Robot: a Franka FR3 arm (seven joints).
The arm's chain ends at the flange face. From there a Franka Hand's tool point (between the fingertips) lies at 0.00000 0.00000 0.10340 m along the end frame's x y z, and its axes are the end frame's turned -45 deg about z.
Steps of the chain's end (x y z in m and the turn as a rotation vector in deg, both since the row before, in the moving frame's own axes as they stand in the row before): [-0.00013, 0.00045, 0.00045, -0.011, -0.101, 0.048]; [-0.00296, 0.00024, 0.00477, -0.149, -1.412, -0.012]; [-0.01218, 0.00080, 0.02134, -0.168, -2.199, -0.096]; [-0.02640, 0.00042, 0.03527, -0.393, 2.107, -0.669]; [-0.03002, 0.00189, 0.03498, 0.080, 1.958, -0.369]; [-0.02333, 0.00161, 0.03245, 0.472, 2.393, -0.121]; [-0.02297, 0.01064, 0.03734, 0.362, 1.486, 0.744]
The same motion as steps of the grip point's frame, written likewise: [-0.00055, 0.00011, 0.00045, 0.064, -0.079, 0.048]; [-0.00425, -0.00353, 0.00474, 0.893, -1.104, -0.012]; [-0.01220, -0.01064, 0.02126, 1.436, -1.674, -0.096]; [-0.01676, -0.01519, 0.03520, -1.768, 1.212, -0.669]; [-0.01996, -0.01750, 0.03492, -1.328, 1.441, -0.369]; [-0.01398, -0.01291, 0.03236, -1.358, 2.026, -0.121]; [-0.02142, -0.00727, 0.03730, -0.795, 1.307, 0.744]
